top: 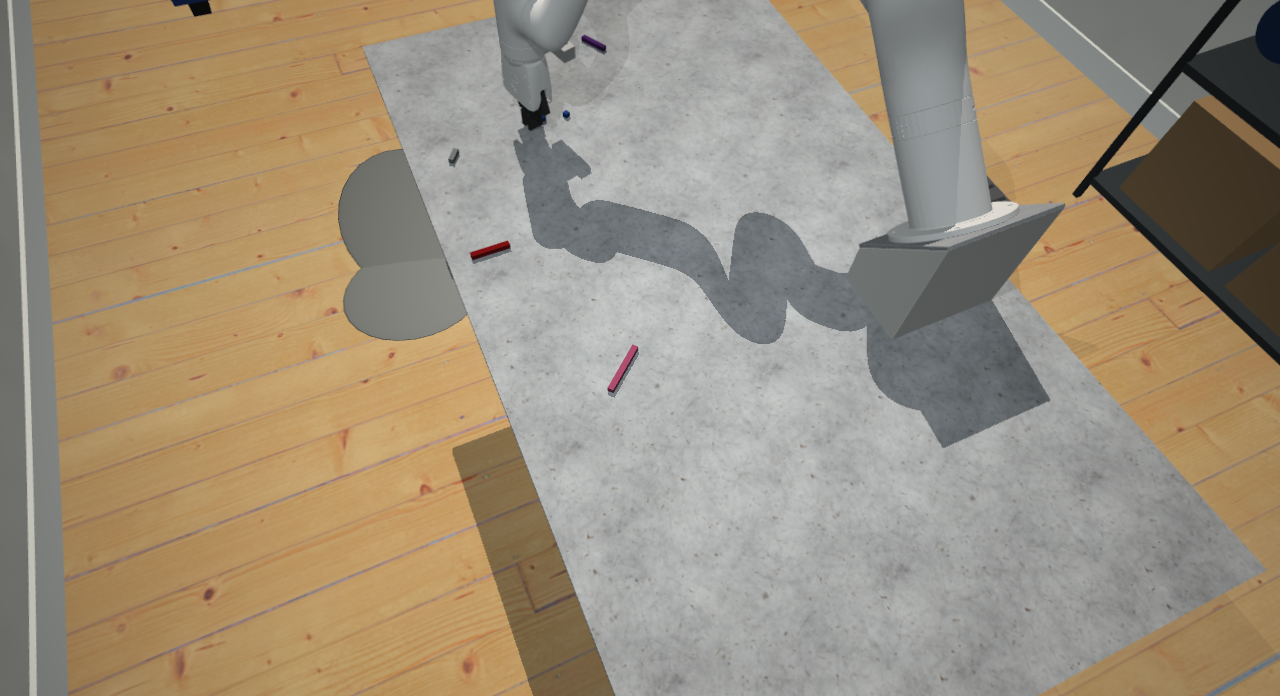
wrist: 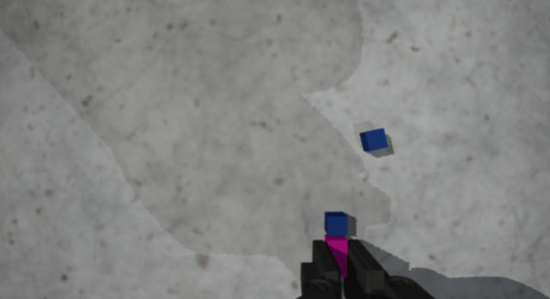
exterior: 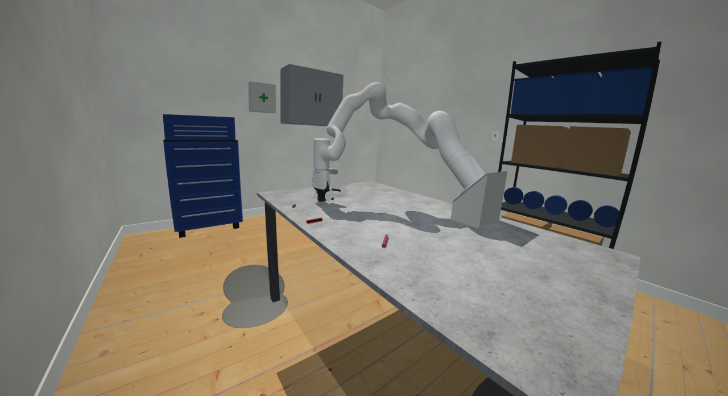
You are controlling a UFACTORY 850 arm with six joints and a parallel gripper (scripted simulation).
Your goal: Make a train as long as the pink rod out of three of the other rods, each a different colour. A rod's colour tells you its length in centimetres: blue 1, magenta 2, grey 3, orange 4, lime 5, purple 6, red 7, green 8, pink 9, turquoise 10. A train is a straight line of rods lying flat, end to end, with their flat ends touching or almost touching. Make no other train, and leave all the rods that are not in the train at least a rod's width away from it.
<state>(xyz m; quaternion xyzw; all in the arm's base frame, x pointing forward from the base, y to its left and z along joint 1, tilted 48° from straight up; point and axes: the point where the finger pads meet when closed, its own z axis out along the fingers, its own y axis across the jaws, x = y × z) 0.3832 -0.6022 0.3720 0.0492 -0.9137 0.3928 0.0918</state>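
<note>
Right now my hand is 20 mm above the magenta rod and 10 mm past it. Round my hand: grey rod (170 mm ahead, 20 mm below, 10 mm to the left); then red rod (250 mm to the left, 210 mm ahead, 20 mm below); then purple rod (230 mm behind, 160 mm to the right, 20 mm below).
</note>
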